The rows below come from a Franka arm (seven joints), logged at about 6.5 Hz.
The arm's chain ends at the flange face. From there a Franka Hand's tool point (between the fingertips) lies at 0.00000 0.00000 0.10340 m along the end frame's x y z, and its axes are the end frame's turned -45 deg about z.
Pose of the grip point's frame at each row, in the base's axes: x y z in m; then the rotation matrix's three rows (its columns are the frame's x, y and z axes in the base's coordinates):
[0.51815 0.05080 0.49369], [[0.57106 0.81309 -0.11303], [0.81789 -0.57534 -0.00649], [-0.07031 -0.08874 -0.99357]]
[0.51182 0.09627 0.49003], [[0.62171 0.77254 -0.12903], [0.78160 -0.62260 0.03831], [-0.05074 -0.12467 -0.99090]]
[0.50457 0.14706 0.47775], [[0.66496 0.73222 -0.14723], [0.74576 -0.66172 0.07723], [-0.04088 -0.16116 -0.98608]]
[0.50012 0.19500 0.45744], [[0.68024 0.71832 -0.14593], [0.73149 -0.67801 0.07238], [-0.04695 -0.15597 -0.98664]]
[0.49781 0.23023 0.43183], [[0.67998 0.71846 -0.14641], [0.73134 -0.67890 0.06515], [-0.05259 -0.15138 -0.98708]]
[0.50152 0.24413 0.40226], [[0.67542 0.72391 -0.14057], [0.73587 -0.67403 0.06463], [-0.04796 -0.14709 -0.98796]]
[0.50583 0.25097 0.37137], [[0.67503 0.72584 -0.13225], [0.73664 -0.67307 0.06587], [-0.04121 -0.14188 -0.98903]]
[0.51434 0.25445 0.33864], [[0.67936 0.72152 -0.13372], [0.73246 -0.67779 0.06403], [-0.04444 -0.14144 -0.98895]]
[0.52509 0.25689 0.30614], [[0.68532 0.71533 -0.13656], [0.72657 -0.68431 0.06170], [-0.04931 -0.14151 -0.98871]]
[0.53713 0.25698 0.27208], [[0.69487 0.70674 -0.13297], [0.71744 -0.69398 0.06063], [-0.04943 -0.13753 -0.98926]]
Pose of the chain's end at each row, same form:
[0.52984 0.05147 0.59643], [[0.97874 0.17114 -0.11303], [0.17151 -0.98516 -0.00649], [-0.11247 -0.01303 -0.99357]]
[0.52516 0.09231 0.59249], [[0.98588 0.10665 -0.12903], [0.11243 -0.99292 0.03831], [-0.12403 -0.05228 -0.99090]]
[0.51979 0.13907 0.57971], [[0.98796 0.04756 -0.14723], [0.05943 -0.99524 0.07723], [-0.14286 -0.08505 -0.98608]]
[0.51521 0.18752 0.55946], [[0.98893 0.02693 -0.14593], [0.03782 -0.99667 0.07238], [-0.14349 -0.07709 -0.98664]]
[0.51295 0.22349 0.53389], [[0.98885 0.02721 -0.14641], [0.03708 -0.99719 0.06515], [-0.14423 -0.06986 -0.98708]]
[0.51605 0.23745 0.50442], [[0.98948 0.03429 -0.14057], [0.04373 -0.99695 0.06463], [-0.13792 -0.07010 -0.98796]]
[0.51950 0.24416 0.47364], [[0.99056 0.03593 -0.13225], [0.04495 -0.99682 0.06587], [-0.12946 -0.07118 -0.98903]]
[0.52817 0.24783 0.44090], [[0.99057 0.02981 -0.13372], [0.03866 -0.99720 0.06403], [-0.13144 -0.06859 -0.98895]]
[0.53921 0.25051 0.40837], [[0.99041 0.02122 -0.13656], [0.02988 -0.99764 0.06170], [-0.13493 -0.06520 -0.98871]]
[0.55088 0.25071 0.37437], [[0.99109 0.00839 -0.13297], [0.01659 -0.99802 0.06063], [-0.13220 -0.06230 -0.98926]]

